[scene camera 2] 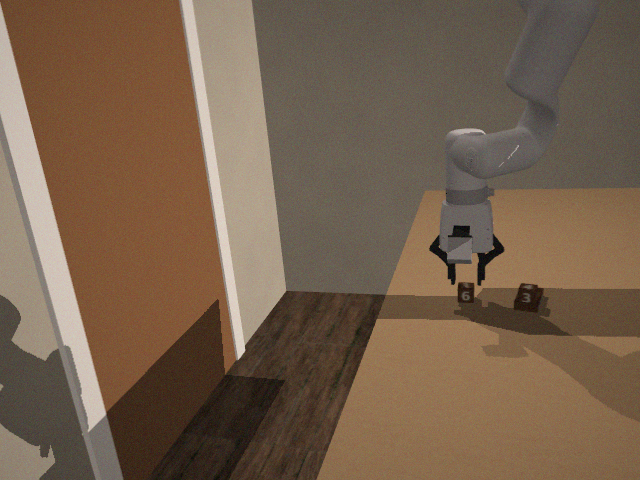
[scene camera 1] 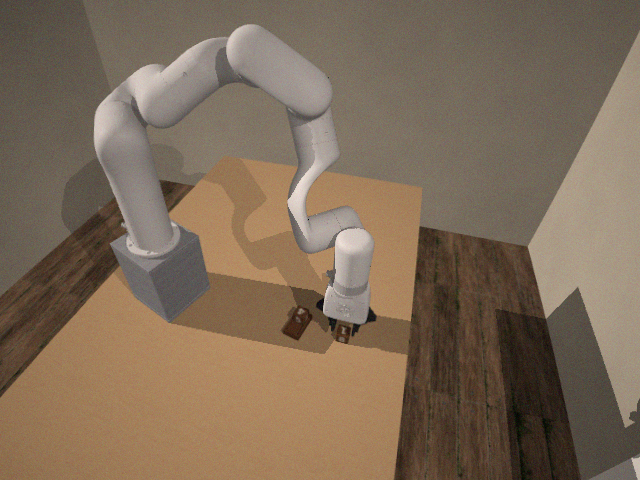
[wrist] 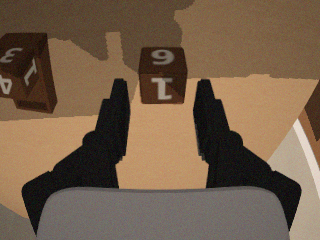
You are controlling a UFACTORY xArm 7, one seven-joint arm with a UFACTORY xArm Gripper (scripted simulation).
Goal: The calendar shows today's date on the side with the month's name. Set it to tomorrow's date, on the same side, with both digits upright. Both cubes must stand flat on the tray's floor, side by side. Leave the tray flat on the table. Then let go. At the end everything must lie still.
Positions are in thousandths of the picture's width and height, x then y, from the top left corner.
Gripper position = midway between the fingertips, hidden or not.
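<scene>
The gripper (scene camera 2: 729, 589) is visible in scene camera 2, while scene camera 1 shows the gripper (scene camera 1: 537, 686) too, and the wrist view also has the gripper (wrist: 505, 398). A brown number cube (wrist: 508, 298) can be seen in the wrist view.
</scene>
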